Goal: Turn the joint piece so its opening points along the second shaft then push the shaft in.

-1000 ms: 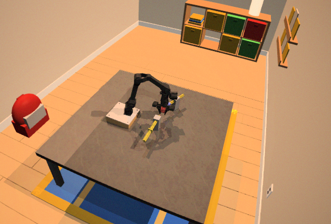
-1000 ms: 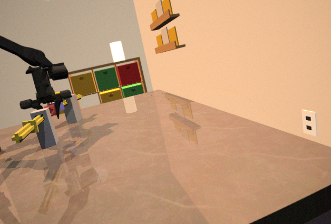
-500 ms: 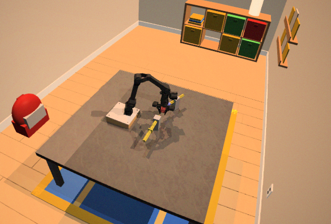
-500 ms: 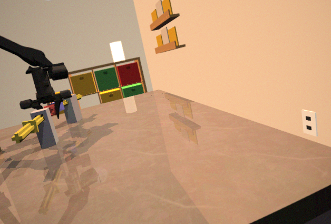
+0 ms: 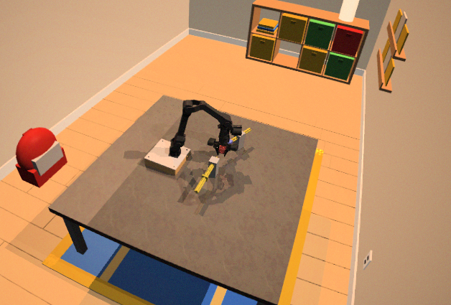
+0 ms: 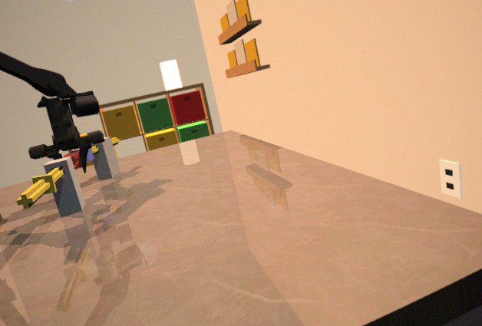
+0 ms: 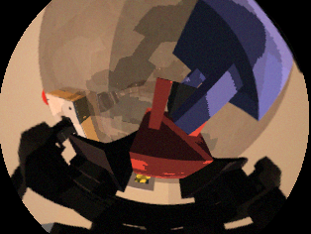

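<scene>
The red square joint piece lies 3 cm to the left of my gripper tip and 4 cm above it.
</scene>
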